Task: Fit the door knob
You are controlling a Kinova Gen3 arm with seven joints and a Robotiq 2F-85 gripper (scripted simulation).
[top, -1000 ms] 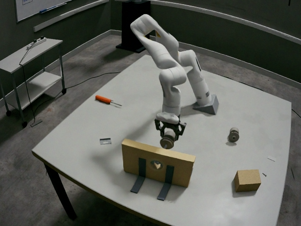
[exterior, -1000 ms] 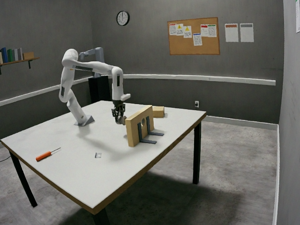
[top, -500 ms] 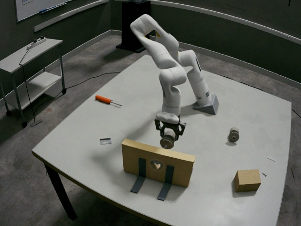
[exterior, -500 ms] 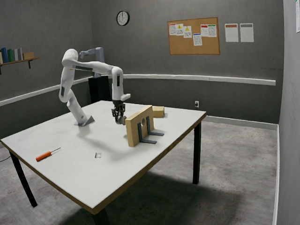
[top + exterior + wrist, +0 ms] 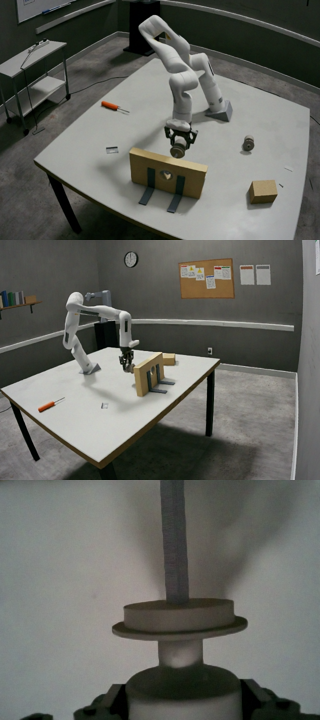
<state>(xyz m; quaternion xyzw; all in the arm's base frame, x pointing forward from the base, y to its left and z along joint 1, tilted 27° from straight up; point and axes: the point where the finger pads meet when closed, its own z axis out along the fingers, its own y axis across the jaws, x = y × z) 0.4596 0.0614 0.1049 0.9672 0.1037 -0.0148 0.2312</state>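
Right now my hand is 160 mm short of the board, 30 mm to the right of it and 20 mm above it. The rest, counted from my hand: wooden block (440 mm to the left, 80 mm below).
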